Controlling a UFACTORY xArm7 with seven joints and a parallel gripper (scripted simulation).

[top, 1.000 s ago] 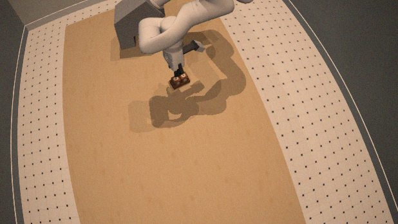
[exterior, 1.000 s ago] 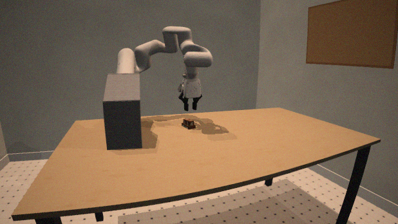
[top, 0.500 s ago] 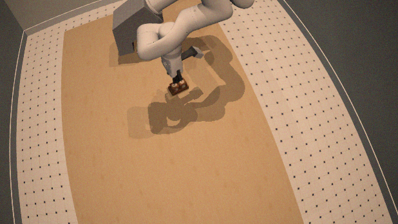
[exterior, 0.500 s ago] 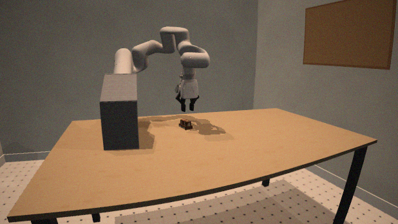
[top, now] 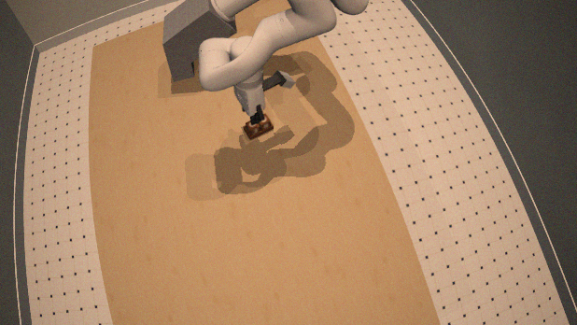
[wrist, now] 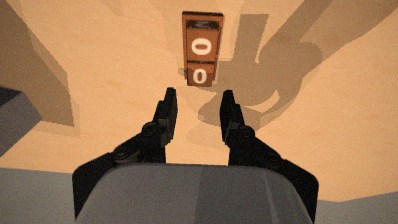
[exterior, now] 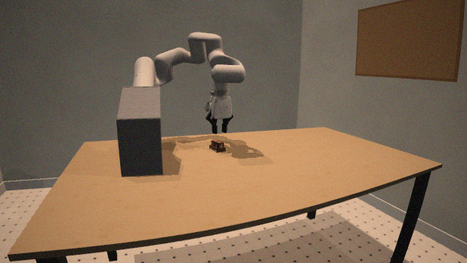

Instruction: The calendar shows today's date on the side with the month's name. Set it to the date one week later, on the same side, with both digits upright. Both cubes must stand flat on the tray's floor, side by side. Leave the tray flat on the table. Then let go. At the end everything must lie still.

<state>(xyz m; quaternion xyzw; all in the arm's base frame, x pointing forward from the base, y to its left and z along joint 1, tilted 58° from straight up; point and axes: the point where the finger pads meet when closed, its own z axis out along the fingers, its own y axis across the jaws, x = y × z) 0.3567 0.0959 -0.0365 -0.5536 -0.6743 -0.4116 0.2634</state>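
Now: hand 10 mm past the brown tray, 20 mm to the right of it and 100 mm above it.
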